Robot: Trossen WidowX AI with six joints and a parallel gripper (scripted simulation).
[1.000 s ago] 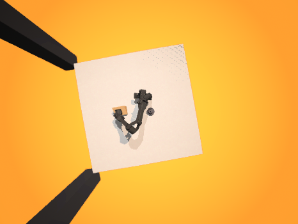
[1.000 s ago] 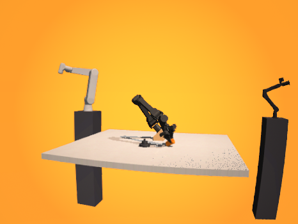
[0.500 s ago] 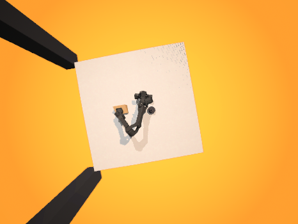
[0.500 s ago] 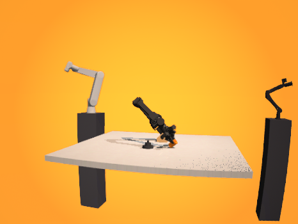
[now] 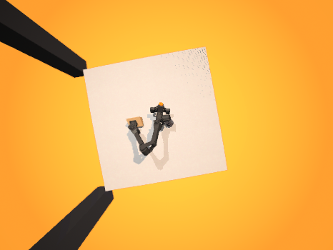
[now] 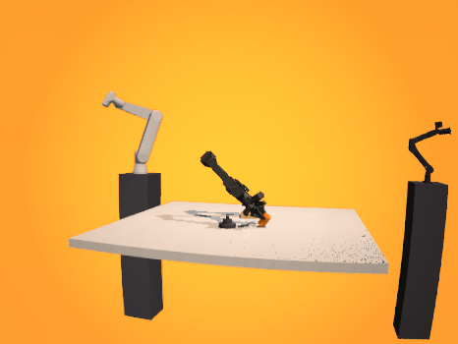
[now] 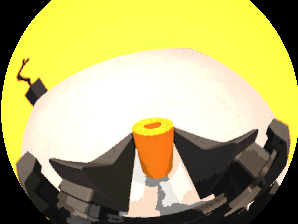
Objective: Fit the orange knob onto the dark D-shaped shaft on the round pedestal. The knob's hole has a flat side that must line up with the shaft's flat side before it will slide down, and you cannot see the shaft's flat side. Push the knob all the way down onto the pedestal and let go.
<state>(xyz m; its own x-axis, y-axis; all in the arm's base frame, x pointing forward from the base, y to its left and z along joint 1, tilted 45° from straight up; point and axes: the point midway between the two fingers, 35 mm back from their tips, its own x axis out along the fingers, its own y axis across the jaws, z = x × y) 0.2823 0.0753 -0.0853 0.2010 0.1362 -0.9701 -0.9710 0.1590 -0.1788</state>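
My gripper tip is now 20 mm to the left of the orange knob and 10 mm above it. Also, from my gripper tip: round dark pedestal (190 mm to the right, 50 mm ahead, 10 mm below).
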